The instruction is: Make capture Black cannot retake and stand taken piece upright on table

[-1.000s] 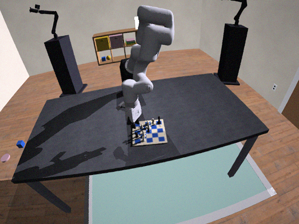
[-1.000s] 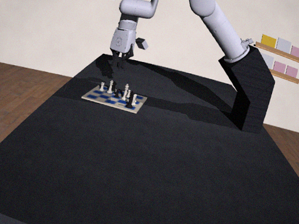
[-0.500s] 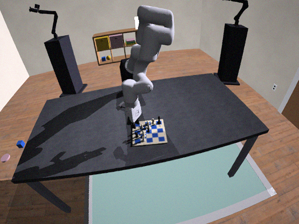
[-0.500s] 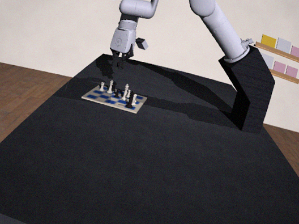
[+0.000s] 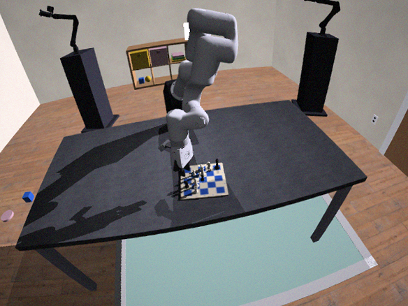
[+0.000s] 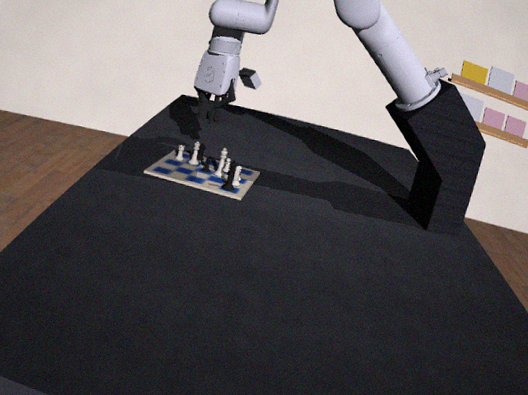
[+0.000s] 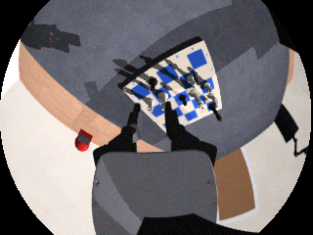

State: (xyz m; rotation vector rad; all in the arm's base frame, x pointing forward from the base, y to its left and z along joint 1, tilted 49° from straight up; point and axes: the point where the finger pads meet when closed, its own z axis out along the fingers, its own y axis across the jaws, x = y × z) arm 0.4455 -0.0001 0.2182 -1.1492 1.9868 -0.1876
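Right now the blue-and-cream chessboard is 50 mm behind my hand, 70 mm to the left of it and 120 mm below it. Round my hand: white piece: 80 mm behind, 70 mm to the left, 80 mm below.
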